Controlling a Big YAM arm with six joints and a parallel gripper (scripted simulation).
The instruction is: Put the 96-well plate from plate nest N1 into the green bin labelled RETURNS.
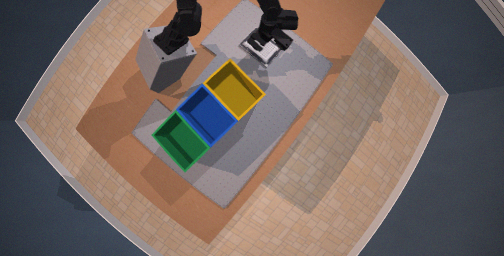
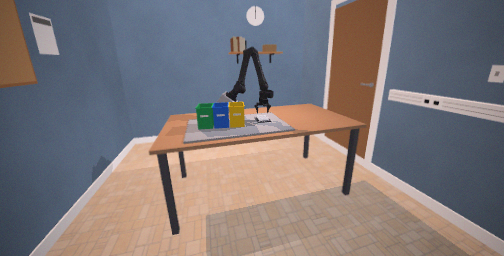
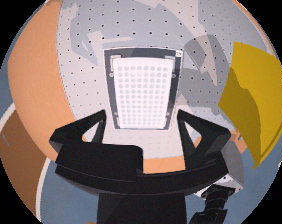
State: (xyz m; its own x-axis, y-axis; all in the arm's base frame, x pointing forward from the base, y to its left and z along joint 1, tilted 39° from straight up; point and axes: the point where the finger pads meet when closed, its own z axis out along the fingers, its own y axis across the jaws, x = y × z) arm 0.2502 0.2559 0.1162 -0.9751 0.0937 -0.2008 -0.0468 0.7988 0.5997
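My gripper is now 5 cm above the white 96-well plate. Also, from my hand: yellow bin: 25 cm to the right, 7 cm ahead, 2 cm above; dark plate nest: 6 cm below; blue bin: 38 cm to the right, 6 cm ahead, 2 cm above.
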